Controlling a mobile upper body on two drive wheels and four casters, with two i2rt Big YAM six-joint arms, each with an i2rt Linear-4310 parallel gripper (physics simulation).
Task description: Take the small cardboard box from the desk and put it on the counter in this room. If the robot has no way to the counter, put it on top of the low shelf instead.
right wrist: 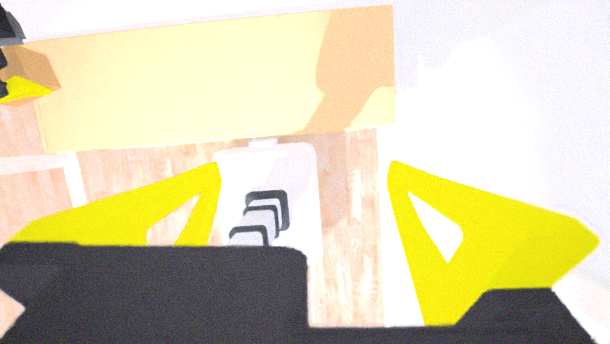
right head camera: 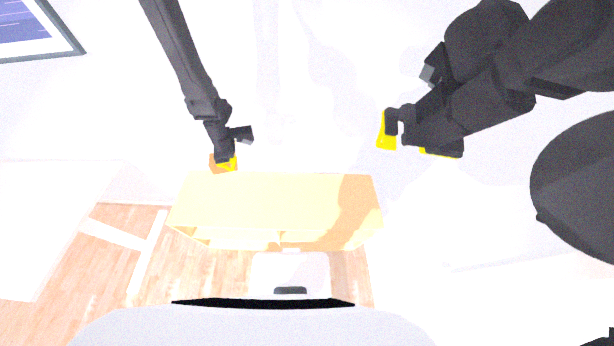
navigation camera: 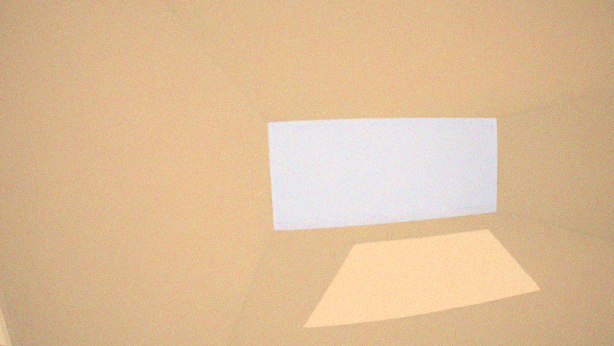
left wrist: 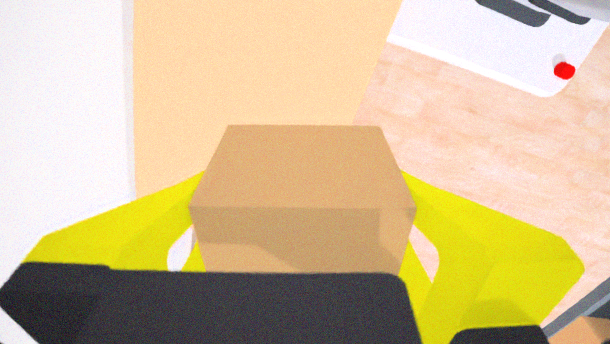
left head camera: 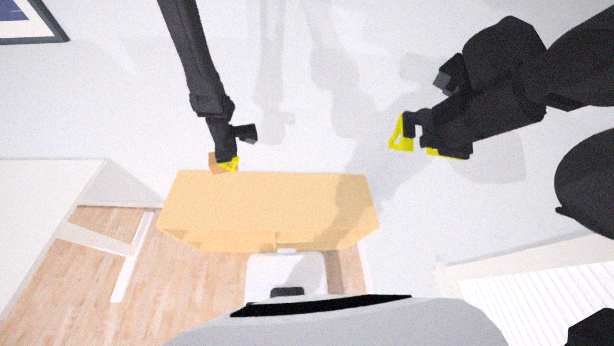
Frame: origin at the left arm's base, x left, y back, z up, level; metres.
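Seen in the pictures: left gripper, fingertip midpoint: (right wrist: 41,75) (right head camera: 231,164) (left wrist: 303,173) (left head camera: 231,164); right gripper, fingertip midpoint: (right wrist: 304,170) (right head camera: 399,146) (left head camera: 408,148).
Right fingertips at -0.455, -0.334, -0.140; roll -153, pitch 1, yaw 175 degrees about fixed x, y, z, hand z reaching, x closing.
Observation:
A point is followed by its place in that frame, as x, y, z.
The small cardboard box (left head camera: 213,165) @[0.039, -0.455, -0.377] (right head camera: 215,165) @[0.032, -0.457, -0.378] (left wrist: 302,167) @[-0.024, -0.504, -0.396] (right wrist: 44,62) @[-0.020, -0.516, -0.417] is between the yellow fingers of my left gripper (left head camera: 228,163) @[-0.004, -0.498, -0.422] (right head camera: 226,163) @[-0.004, -0.498, -0.422], which is shut on it. In the head views it appears at the back left edge of the low shelf (left head camera: 270,200) @[-0.125, -0.541, -0.800] (right head camera: 260,200) @[-0.048, -0.536, -0.800] (left wrist: 240,60) @[0.077, -0.574, -0.800] (right wrist: 190,85) @[-0.087, -0.550, -0.800] (navigation camera: 125,175) @[-0.150, -0.407, -1.182]. In the left wrist view the box overlaps the pale wooden top; the height gap cannot be told. My right gripper (left head camera: 420,149) @[-0.455, -0.334, -0.141] (right head camera: 408,147) @[-0.455, -0.334, -0.141] (right wrist: 304,170) @[-0.455, -0.334, -0.141] is open and empty, to the right of the shelf. No counter can be made out.
A white desk (left head camera: 40,210) @[1.032, -0.392, -0.690] (right head camera: 50,230) @[1.018, -0.258, -0.690] stands at the left. My white base (left head camera: 260,272) @[-0.055, -0.197, -1.150] (right wrist: 295,170) @[-0.382, -0.194, -1.150] is close to the shelf's front. A wall (left head camera: 310,150) @[-0.345, -0.767, -0.618] is behind the shelf. A slatted white panel (left head camera: 540,300) @[-0.875, 0.025, -0.312] is at the lower right.

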